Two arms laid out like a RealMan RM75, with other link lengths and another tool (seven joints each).
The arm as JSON. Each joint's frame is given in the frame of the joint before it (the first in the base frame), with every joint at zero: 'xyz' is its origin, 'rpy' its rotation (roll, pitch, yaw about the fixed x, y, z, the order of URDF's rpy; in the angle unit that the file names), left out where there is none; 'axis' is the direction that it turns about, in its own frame. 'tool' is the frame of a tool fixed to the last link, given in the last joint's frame.
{
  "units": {
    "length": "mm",
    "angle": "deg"
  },
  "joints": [
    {
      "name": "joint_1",
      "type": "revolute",
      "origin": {
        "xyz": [
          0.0,
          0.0,
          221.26
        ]
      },
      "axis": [
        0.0,
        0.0,
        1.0
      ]
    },
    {
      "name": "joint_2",
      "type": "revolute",
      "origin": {
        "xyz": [
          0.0,
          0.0,
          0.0
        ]
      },
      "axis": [
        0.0,
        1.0,
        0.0
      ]
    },
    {
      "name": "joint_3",
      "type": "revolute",
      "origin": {
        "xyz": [
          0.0,
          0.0,
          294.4
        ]
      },
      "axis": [
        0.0,
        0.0,
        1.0
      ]
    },
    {
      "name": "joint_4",
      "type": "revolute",
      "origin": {
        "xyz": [
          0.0,
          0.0,
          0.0
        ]
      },
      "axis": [
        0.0,
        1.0,
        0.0
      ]
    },
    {
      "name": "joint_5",
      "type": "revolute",
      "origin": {
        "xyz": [
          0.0,
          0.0,
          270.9
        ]
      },
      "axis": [
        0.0,
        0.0,
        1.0
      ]
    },
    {
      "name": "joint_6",
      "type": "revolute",
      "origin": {
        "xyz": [
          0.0,
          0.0,
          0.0
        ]
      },
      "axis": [
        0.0,
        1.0,
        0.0
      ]
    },
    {
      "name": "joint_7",
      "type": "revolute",
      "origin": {
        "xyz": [
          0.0,
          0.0,
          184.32
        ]
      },
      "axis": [
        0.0,
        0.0,
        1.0
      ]
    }
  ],
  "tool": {
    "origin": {
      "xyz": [
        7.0,
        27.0,
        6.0
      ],
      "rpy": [
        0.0,
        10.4,
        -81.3
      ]
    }
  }
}
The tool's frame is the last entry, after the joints.
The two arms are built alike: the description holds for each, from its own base.
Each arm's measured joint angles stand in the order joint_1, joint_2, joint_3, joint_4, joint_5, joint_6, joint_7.
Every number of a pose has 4 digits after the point. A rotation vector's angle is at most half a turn.
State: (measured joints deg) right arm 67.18 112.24 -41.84 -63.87 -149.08 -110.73 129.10; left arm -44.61 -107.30 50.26 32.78 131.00 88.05 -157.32
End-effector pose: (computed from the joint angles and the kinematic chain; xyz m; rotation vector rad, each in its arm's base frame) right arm 0.0523 0.4826 0.0419 -2.5867 -1.3925 -0.5707; left arm -0.2712 0.4782 -0.0332 -0.2586 -2.9176 -0.1937
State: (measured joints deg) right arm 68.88 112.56 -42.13 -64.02 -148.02 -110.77 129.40; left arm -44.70 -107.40 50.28 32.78 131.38 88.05 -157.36
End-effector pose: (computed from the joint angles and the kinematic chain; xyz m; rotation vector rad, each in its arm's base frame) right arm 0.0340 0.4818 0.0387 -2.5627 -1.4388 -0.5408; left arm -0.2713 0.4779 -0.0344 -0.2599 -2.9131 -0.1873
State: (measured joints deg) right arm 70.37 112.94 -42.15 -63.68 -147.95 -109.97 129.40; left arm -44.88 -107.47 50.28 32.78 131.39 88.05 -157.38
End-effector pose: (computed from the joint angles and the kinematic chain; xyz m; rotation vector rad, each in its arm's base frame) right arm 0.0209 0.4838 0.0345 -2.5387 -1.4660 -0.5285; left arm -0.2696 0.4785 -0.0350 -0.2641 -2.9138 -0.1866
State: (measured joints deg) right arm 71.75 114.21 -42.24 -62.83 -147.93 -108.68 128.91; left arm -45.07 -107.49 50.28 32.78 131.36 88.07 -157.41
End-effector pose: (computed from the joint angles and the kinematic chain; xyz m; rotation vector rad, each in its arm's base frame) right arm 0.0088 0.4839 0.0213 -2.5230 -1.5036 -0.5010; left arm -0.2678 0.4793 -0.0352 -0.2683 -2.9145 -0.1866
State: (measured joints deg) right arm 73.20 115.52 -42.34 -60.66 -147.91 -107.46 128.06; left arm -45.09 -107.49 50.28 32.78 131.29 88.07 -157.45
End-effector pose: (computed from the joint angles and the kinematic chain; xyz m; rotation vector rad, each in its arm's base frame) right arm -0.0004 0.4823 0.0034 -2.5288 -1.5468 -0.4647; left arm -0.2675 0.4795 -0.0352 -0.2679 -2.9157 -0.1874
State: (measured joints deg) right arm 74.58 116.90 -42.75 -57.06 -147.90 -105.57 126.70; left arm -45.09 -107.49 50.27 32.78 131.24 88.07 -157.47
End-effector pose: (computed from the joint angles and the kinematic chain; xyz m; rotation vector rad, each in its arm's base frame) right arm -0.0058 0.4804 -0.0207 -2.5468 -1.5945 -0.4265; left arm -0.2673 0.4796 -0.0351 -0.2673 -2.9166 -0.1882
